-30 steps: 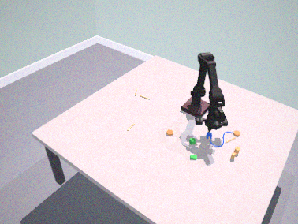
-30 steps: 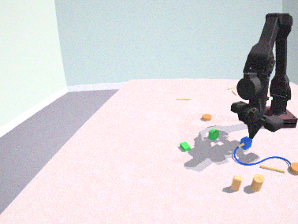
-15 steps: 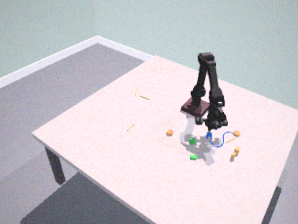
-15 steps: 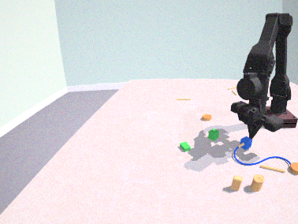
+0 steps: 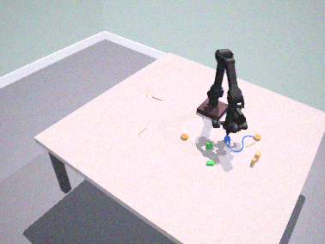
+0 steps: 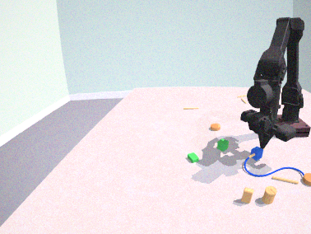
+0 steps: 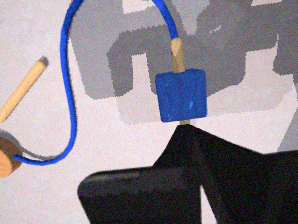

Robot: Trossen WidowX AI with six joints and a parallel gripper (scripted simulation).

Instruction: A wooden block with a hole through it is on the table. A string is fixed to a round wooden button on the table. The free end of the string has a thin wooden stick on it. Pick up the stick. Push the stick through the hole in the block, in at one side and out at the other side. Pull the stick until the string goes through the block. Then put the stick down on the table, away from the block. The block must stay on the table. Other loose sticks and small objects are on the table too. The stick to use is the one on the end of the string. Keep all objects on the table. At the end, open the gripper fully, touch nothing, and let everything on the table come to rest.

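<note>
Now: gripper tip 2 cm short of the blue block, 2 cm to the right of it and 1 cm above it. Also, from my gripper tip: tan cylinder 1 cm ahead, 20 cm to the left; tan block 6 cm ahead, 21 cm to the left; loose stick 7 cm behind, 13 cm to the left, 2 cm below.
</note>
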